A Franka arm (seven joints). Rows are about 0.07 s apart.
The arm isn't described. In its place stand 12 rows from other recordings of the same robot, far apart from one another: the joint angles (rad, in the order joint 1, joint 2, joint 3, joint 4, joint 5, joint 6, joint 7), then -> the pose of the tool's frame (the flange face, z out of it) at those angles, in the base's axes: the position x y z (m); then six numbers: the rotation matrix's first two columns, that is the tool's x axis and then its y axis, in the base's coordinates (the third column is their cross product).
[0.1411, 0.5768, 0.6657, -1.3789, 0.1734, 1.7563, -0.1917] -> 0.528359 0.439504 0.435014 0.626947 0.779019 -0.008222 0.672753 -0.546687 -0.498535
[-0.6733, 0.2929, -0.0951, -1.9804, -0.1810, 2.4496, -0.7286] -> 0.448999 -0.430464 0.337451 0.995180 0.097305 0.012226 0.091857 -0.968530 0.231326
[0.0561, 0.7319, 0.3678, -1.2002, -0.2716, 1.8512, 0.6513] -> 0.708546 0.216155 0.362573 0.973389 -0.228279 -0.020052 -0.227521 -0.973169 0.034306
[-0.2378, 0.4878, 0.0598, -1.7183, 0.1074, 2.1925, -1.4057] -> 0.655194 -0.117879 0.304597 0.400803 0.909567 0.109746 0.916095 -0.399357 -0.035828
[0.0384, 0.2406, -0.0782, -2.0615, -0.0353, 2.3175, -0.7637] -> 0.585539 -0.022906 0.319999 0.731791 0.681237 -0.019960 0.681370 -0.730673 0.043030
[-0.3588, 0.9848, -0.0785, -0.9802, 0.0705, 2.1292, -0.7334] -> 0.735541 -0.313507 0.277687 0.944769 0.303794 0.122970 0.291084 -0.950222 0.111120
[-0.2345, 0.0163, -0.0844, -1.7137, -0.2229, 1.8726, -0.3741] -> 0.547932 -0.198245 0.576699 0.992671 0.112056 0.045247 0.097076 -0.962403 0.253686
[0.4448, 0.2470, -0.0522, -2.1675, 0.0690, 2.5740, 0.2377] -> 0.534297 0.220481 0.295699 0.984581 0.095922 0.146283 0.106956 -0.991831 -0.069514
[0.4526, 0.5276, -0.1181, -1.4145, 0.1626, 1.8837, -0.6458] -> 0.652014 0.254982 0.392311 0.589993 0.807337 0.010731 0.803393 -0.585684 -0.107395
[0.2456, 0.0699, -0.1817, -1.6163, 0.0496, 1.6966, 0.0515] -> 0.582451 0.045308 0.574829 0.999931 0.006789 0.009569 0.007140 -0.999283 -0.037189
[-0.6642, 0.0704, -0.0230, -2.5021, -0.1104, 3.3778, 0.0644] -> 0.408585 -0.319460 0.352331 0.563272 -0.405149 0.720124 -0.596145 -0.802743 0.014666
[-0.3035, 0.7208, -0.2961, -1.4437, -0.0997, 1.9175, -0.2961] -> 0.590444 -0.369322 0.262552 0.927211 -0.228379 -0.296854 -0.175027 -0.964927 0.195657
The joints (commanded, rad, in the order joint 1, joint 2, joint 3, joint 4, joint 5, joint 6, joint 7), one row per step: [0.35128, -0.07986, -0.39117, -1.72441, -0.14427, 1.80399, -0.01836]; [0.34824, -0.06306, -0.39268, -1.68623, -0.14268, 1.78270, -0.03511]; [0.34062, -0.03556, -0.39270, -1.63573, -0.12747, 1.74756, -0.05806]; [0.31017, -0.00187, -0.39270, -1.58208, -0.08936, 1.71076, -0.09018]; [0.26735, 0.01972, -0.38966, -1.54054, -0.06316, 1.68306, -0.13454]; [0.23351, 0.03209, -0.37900, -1.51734, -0.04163, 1.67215, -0.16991]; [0.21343, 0.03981, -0.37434, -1.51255, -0.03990, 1.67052, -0.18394]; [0.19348, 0.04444, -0.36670, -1.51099, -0.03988, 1.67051, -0.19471]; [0.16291, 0.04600, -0.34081, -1.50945, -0.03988, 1.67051, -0.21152]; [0.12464, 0.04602, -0.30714, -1.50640, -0.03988, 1.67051, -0.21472]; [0.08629, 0.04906, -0.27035, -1.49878, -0.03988, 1.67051, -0.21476]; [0.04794, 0.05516, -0.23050, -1.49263, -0.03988, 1.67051, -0.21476]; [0.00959, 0.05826, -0.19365, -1.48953, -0.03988, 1.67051, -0.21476]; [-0.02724, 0.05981, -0.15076, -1.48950, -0.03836, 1.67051, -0.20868]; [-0.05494, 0.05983, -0.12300, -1.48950, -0.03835, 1.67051, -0.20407]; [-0.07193, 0.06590, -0.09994, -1.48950, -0.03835, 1.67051, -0.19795]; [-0.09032, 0.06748, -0.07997, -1.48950, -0.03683, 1.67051, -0.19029]
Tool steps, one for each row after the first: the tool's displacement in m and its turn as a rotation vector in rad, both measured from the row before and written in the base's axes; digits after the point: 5 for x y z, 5 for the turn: [0.00367, -0.00153, 0.00809, -0.00748, 0.00075, 0.00828]; [0.00534, -0.00102, 0.00700, 0.00163, 0.01238, 0.00920]; [0.00576, -0.01085, 0.00466, 0.02183, 0.01587, -0.00369]; [0.00183, -0.01813, 0.00582, 0.01327, 0.00823, 0.00205]; [0.00128, -0.01007, 0.00336, 0.01284, -0.00027, 0.01178]; [0.00088, -0.00809, -0.00203, -0.00190, 0.00518, -0.00151]; [0.00025, -0.00681, -0.00181, -0.00203, 0.00386, -0.00162]; [0.00007, -0.00294, -0.00034, -0.00118, 0.00148, 0.01199]; [-0.00038, -0.00309, 0.00118, 0.00064, -0.00252, -0.00142]; [0.00086, -0.00131, 0.00170, 0.00003, -0.00428, -0.00146]; [0.00210, 0.00035, -0.00076, 0.00054, 0.00018, 0.00153]; [0.00082, -0.00149, -0.00053, 0.00143, 0.00011, -0.00152]; [0.00113, 0.00280, -0.00114, 0.00471, 0.00080, -0.00001]; [-0.00001, -0.00050, -0.00015, 0.00218, -0.00036, -0.00456]; [0.00244, 0.00291, -0.00362, 0.00250, 0.00557, -0.00005]; [0.00062, 0.00059, -0.00100, 0.00376, 0.00073, -0.00604]
